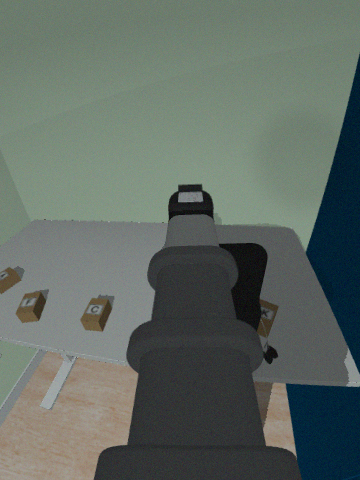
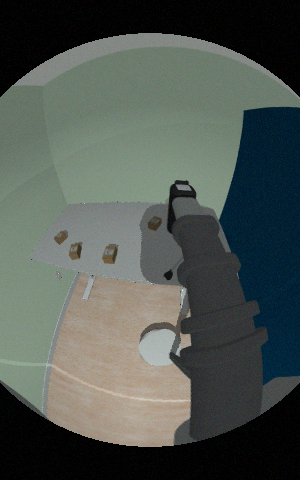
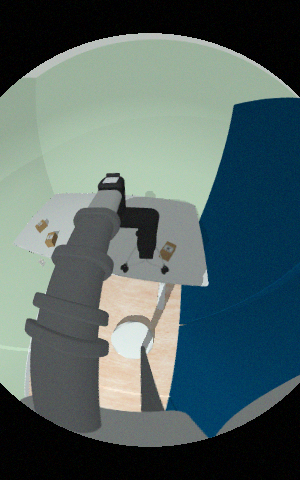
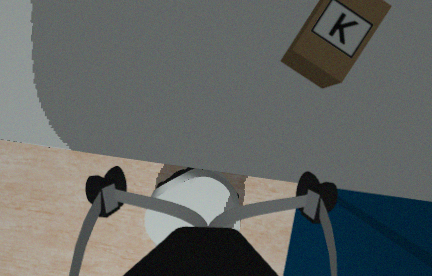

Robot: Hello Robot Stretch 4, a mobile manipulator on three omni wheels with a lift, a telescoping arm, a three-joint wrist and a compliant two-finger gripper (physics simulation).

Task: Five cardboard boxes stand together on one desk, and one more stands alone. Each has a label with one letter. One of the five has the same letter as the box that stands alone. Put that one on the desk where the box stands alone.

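Places are measured from the robot's base along level axes (x ahead, y left, z up), in metres.
Pixels of known places: gripper, between the fingertips: (image 3: 144,271) (image 4: 211,185); robot's base, origin of its link: (image 2: 158,346) (image 3: 132,338) (image 4: 196,207).
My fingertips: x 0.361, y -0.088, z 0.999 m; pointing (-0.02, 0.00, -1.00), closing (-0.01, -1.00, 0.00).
For each thing: its middle in the pictures, then the offset to it from my fingertips. Level surfaces: height alone.
- grey desk, height of its surface: dz -0.077 m
- Box K, middle of its body: (image 4: 331,35) (image 1: 263,317) (image 3: 167,250) dx +0.155, dy -0.126, dz -0.052 m
- box F, middle of its body: (image 1: 31,306) (image 2: 74,250) (image 3: 50,239) dx +0.196, dy +0.647, dz -0.052 m
- box, middle of its body: (image 2: 154,222) dx +0.447, dy +0.130, dz -0.052 m
- wooden floor, height of its surface: dz -1.027 m
Five cardboard boxes stand on the grey desk (image 1: 125,260) (image 2: 110,220) (image 3: 185,215) (image 4: 200,75). Box K (image 1: 269,316) (image 3: 168,251) (image 4: 342,31) is at the right, box C (image 1: 96,314) (image 2: 110,254) nearer the middle, and box F (image 1: 31,306) (image 2: 75,250) (image 3: 51,239) left of it. A box at the far left (image 1: 8,279) (image 2: 61,237) (image 3: 41,225) has an unclear letter. Another box (image 2: 154,223) farther back has an unreadable letter. My gripper (image 3: 145,269) (image 4: 211,185) is open and empty near the front edge, left of and nearer than box K. The lone box does not show.
The arm (image 1: 197,390) (image 2: 222,340) (image 3: 70,340) covers part of the desk. A dark blue panel (image 1: 335,200) (image 2: 265,200) (image 3: 235,240) (image 4: 360,225) stands at the right. A round white object (image 2: 159,347) (image 3: 132,340) (image 4: 190,205) is below, over the wooden floor (image 1: 85,425) (image 2: 110,350). A green wall is behind.
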